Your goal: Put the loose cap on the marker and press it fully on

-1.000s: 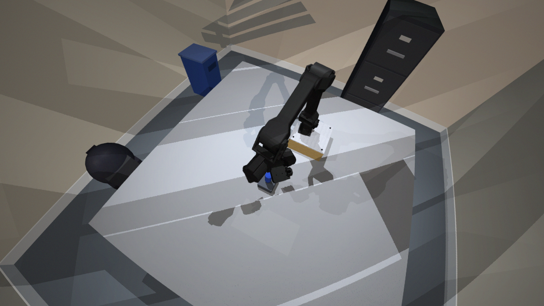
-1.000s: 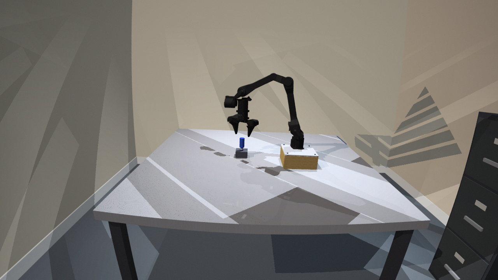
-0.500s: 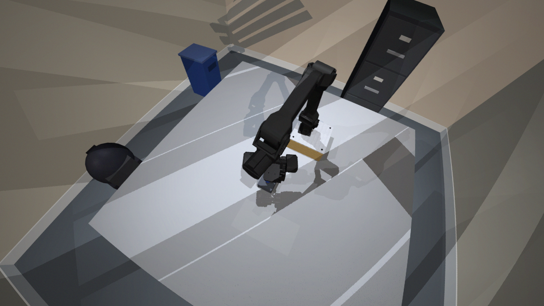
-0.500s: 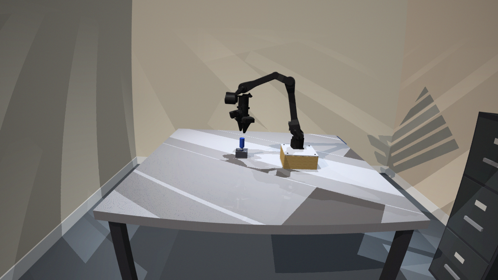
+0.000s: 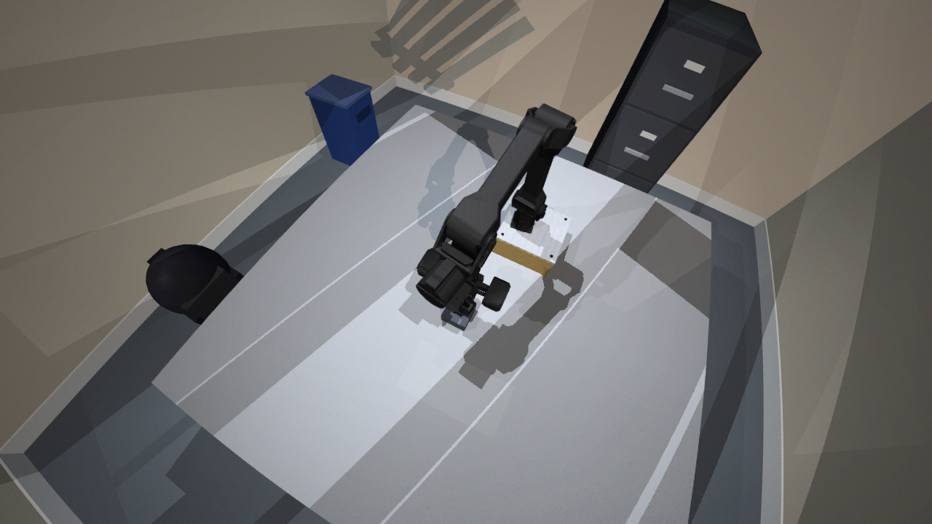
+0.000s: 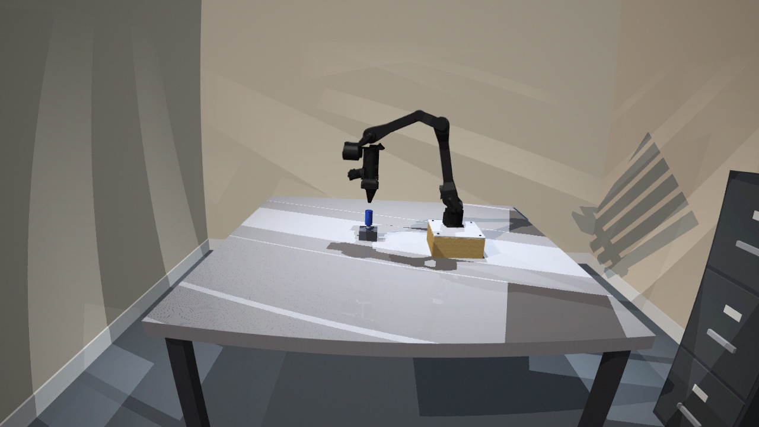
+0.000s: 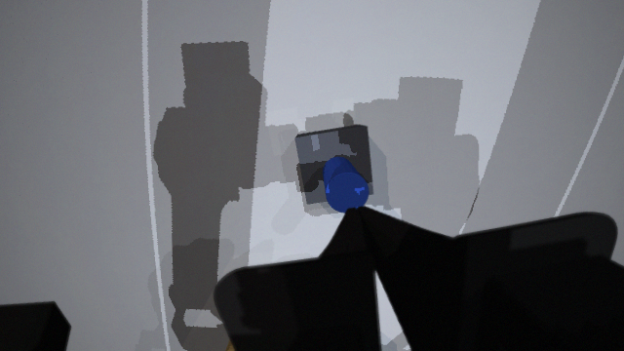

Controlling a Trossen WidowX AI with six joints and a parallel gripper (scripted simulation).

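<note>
Now: the blue cap 60 mm below my gripper tip.
</note>
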